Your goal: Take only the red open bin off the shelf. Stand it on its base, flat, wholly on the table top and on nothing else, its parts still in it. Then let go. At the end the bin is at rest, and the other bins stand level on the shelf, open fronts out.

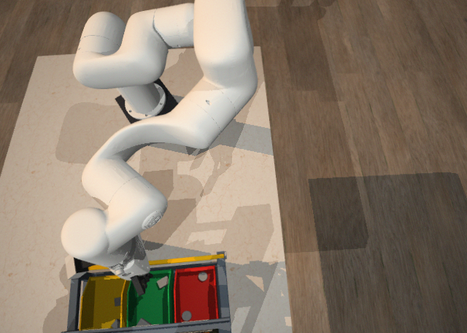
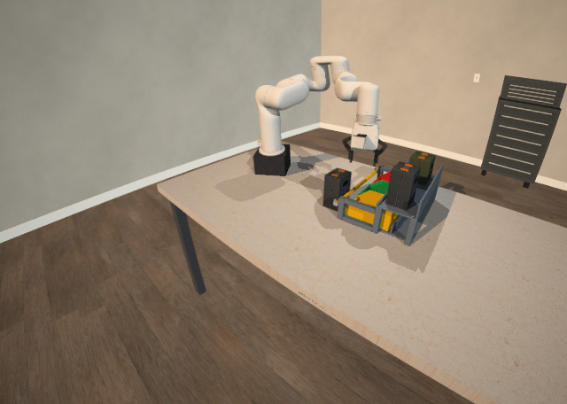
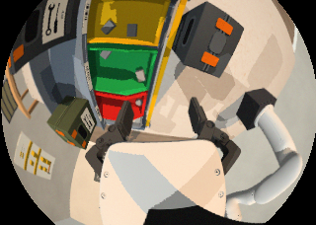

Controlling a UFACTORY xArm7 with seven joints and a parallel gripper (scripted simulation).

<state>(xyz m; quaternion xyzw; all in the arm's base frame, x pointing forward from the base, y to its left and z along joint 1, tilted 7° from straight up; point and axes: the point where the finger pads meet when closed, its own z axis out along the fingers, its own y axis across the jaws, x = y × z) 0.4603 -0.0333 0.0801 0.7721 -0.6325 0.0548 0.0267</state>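
Right now the thin yellow bar is 100 mm below my hand. From my hand the other things lie so: yellow bin 120 mm to the right, 120 mm below, 90 mm ahead; green bin 120 mm below, 100 mm ahead, 10 mm to the right; red open bin 120 mm below, 120 mm ahead, 100 mm to the left.
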